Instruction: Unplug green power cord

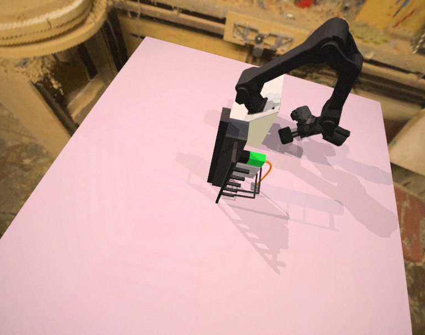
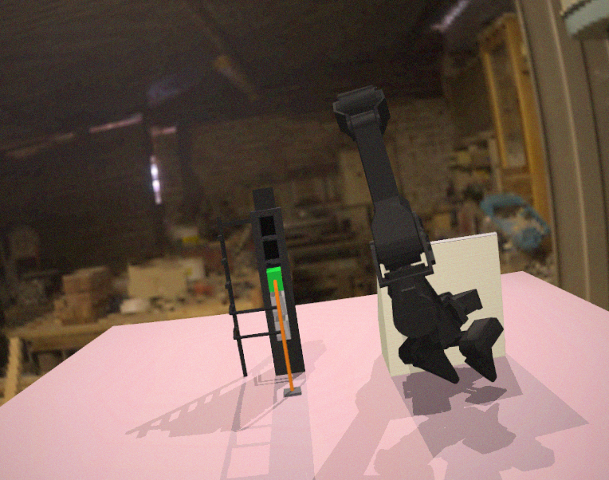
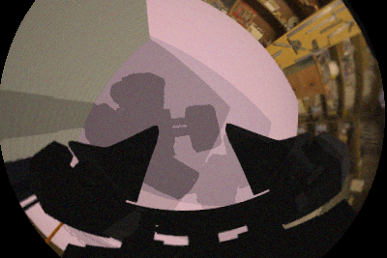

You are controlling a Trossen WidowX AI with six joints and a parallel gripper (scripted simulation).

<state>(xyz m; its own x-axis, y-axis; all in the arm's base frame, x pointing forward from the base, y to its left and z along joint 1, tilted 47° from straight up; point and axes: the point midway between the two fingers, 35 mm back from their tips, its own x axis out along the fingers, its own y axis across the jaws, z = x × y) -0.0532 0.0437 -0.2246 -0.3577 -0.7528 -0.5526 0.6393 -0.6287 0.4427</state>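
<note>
Now: the green plug 32 cm ahead of my gripper tip, 15 cm to the right of it and 18 cm above it. From my gripper tip the other things lie so: grey foot 30 cm ahead, 8 cm to the right, 2 cm below.
</note>
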